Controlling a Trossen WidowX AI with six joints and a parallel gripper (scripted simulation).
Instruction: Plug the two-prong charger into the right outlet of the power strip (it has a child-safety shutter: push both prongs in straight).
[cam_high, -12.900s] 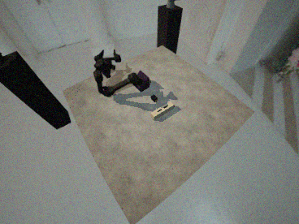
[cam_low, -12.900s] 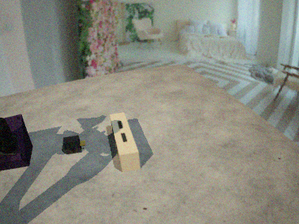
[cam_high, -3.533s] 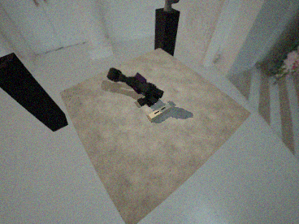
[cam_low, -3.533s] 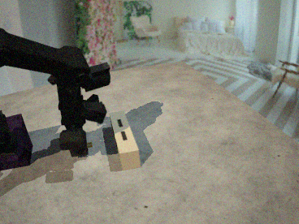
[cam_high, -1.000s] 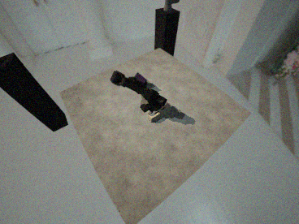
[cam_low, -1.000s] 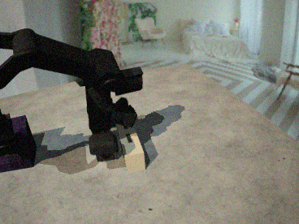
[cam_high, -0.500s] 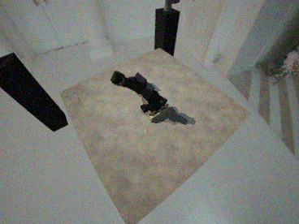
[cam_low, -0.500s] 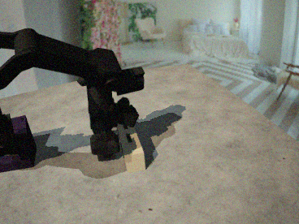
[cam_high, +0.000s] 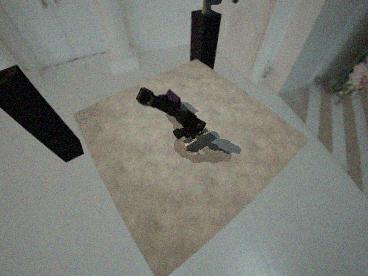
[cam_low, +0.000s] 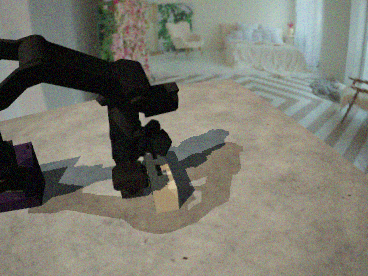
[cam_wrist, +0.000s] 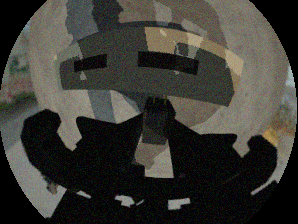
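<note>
My gripper tip is 20 mm short of the charger and 10 mm below it.
</note>
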